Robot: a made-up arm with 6 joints. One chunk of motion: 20 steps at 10 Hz.
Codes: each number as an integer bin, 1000 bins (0 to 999) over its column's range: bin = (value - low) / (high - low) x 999, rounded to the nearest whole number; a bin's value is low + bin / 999 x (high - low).
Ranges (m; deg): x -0.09..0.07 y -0.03..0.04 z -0.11..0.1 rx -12..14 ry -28..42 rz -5..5
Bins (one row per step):
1: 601 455 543 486 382 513
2: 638 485 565 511 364 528
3: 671 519 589 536 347 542
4: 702 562 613 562 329 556
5: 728 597 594 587 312 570
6: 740 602 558 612 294 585
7: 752 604 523 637 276 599
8: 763 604 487 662 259 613
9: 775 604 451 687 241 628
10: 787 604 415 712 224 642
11: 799 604 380 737 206 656
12: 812 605 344 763 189 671
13: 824 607 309 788 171 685
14: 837 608 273 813 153 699
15: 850 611 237 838 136 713
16: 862 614 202 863 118 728
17: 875 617 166 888 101 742
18: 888 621 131 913 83 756
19: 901 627 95 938 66 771
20: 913 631 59 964 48 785
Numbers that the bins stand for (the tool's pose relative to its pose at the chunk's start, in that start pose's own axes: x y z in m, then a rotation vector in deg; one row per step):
1: 0.0063 0.0019 0.0041 0.65 -1.23 0.14
2: 0.0122 0.0040 0.0088 1.30 -2.49 0.29
3: 0.0175 0.0064 0.0138 1.95 -3.69 0.43
4: 0.0224 0.0094 0.0189 2.63 -4.95 0.57
5: 0.0266 0.0118 0.0149 3.28 -6.14 0.71
6: 0.0285 0.0122 0.0073 3.93 -7.40 0.86
7: 0.0304 0.0123 -0.0001 4.58 -8.66 1.00
8: 0.0322 0.0123 -0.0076 5.23 -9.85 1.14
9: 0.0341 0.0123 -0.0152 5.88 -11.11 1.29
10: 0.0360 0.0123 -0.0228 6.53 -12.30 1.43
11: 0.0380 0.0123 -0.0301 7.18 -13.57 1.57
12: 0.0401 0.0124 -0.0377 7.86 -14.76 1.72
13: 0.0420 0.0125 -0.0450 8.51 -16.02 1.86
14: 0.0441 0.0126 -0.0526 9.16 -17.28 2.00
15: 0.0461 0.0128 -0.0602 9.81 -18.47 2.14
16: 0.0481 0.0130 -0.0675 10.46 -19.73 2.29
17: 0.0501 0.0132 -0.0751 11.11 -20.92 2.43
18: 0.0522 0.0135 -0.0825 11.76 -22.18 2.57
19: 0.0543 0.0139 -0.0900 12.41 -23.38 2.72
20: 0.0562 0.0142 -0.0976 13.09 -24.64 2.86

